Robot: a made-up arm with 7 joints. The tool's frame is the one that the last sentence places.
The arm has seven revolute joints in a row. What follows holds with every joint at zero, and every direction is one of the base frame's. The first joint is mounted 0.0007 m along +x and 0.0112 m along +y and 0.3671 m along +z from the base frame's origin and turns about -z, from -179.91 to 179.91 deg. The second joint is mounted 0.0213 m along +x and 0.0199 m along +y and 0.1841 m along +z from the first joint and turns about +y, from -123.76 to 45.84 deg. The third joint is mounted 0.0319 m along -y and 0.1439 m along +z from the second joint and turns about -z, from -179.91 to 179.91 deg. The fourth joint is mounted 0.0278 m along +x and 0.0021 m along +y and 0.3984 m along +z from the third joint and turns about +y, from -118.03 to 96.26 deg. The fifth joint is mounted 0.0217 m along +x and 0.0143 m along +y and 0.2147 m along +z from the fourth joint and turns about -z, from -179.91 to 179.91 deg. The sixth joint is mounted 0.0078 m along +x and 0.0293 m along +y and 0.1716 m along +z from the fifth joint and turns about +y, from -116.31 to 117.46 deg. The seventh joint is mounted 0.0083 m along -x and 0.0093 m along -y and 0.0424 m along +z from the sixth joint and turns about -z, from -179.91 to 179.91 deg. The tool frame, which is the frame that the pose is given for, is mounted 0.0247 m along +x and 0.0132 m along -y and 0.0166 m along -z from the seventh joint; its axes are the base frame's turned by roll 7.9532, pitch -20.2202 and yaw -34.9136 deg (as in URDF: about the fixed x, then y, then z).
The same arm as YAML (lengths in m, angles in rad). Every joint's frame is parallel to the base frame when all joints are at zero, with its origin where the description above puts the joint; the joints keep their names.
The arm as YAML. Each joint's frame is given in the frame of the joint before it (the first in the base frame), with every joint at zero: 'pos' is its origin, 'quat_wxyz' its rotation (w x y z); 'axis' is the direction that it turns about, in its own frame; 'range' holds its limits. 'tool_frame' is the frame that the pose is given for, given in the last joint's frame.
length_unit: m
angle_unit: rad
joints:
  - joint: joint 1
    pos: [0.0007, 0.0112, 0.3671]
    quat_wxyz: [1.0, 0.0, 0.0, 0.0]
    axis: [0.0, 0.0, -1.0]
    range: [-3.14, 3.14]
  - joint: joint 2
    pos: [0.0213, 0.0199, 0.1841]
    quat_wxyz: [1.0, 0.0, 0.0, 0.0]
    axis: [0.0, 1.0, 0.0]
    range: [-2.16, 0.8001]
  - joint: joint 3
    pos: [0.0, -0.0319, 0.1439]
    quat_wxyz: [1.0, 0.0, 0.0, 0.0]
    axis: [0.0, 0.0, -1.0]
    range: [-3.14, 3.14]
  - joint: joint 4
    pos: [0.0278, 0.0021, 0.3984]
    quat_wxyz: [1.0, 0.0, 0.0, 0.0]
    axis: [0.0, 1.0, 0.0]
    range: [-2.06, 1.6801]
  - joint: joint 5
    pos: [0.0217, 0.0143, 0.2147]
    quat_wxyz: [1.0, 0.0, 0.0, 0.0]
    axis: [0.0, 0.0, -1.0]
    range: [-3.14, 3.14]
  - joint: joint 6
    pos: [0.0078, 0.0293, 0.1716]
    quat_wxyz: [1.0, 0.0, 0.0, 0.0]
    axis: [0.0, 1.0, 0.0]
    range: [-2.03, 2.0501]
  - joint: joint 7
    pos: [-0.0083, -0.0093, 0.0424]
    quat_wxyz: [1.0, 0.0, 0.0, 0.0]
    axis: [0.0, 0.0, -1.0]
    range: [-3.14, 3.14]
tool_frame:
  pos: [0.0247, -0.0132, -0.0166]
  quat_wxyz: [0.940522, 0.012595, -0.187533, -0.283005]

